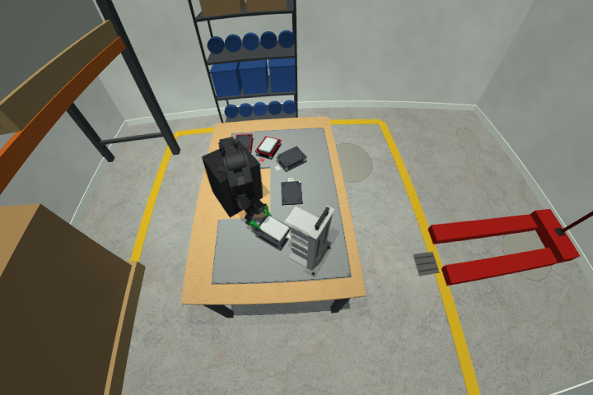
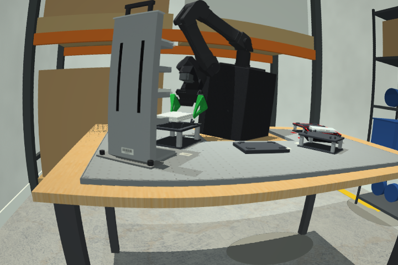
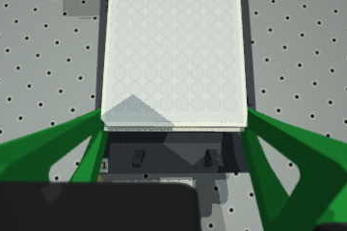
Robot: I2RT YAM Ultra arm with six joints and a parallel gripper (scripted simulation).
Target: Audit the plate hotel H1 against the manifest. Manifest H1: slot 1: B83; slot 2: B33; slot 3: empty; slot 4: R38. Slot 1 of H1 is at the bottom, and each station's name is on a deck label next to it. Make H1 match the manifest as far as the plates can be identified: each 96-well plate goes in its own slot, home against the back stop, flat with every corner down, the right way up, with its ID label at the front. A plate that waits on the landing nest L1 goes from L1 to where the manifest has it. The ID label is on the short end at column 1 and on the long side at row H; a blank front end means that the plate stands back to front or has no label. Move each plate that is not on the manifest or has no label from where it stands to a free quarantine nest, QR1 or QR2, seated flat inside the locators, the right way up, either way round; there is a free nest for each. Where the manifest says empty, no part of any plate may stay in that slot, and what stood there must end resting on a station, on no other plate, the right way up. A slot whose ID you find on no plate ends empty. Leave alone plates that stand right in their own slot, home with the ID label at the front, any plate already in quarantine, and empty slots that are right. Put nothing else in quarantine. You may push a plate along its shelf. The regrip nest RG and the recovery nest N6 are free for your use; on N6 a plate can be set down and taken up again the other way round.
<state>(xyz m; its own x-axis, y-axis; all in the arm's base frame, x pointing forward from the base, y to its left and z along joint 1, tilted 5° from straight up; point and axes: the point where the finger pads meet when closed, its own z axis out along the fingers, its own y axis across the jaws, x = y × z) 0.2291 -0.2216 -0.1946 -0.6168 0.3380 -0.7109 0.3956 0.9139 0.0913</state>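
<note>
Right now my hand is 4 cm short of the dark regrip nest, 3 cm above it and 2 cm to the left of it. Also, from my hand: RG label (9 cm below, 5 cm behind, 2 cm to the left); then grey plate hotel H1 (28 cm ahead, 12 cm to the right, 10 cm above); then H1 deck label (20 cm ahead, 9 cm below, 2 cm to the left).
</note>
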